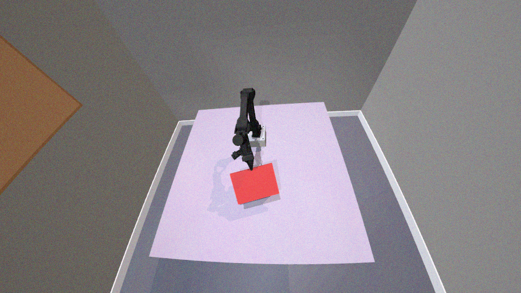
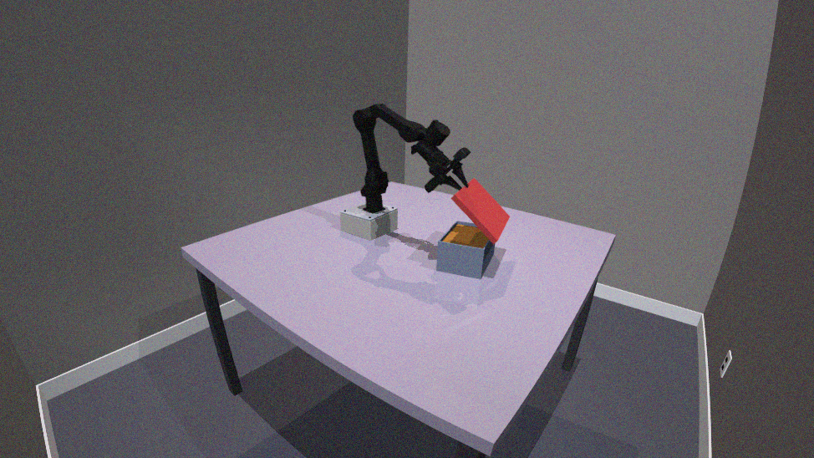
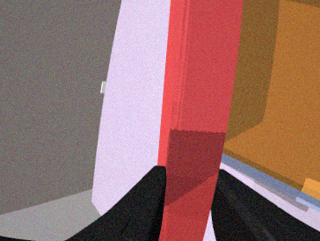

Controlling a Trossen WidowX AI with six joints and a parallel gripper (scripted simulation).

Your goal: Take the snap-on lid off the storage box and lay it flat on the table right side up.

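Now: the red lid 60 mm ahead of my gripper tip, 50 mm below it and 30 mm to the left of it. Round my gripper tip: storage box: 190 mm below, 40 mm ahead, 20 mm to the right.
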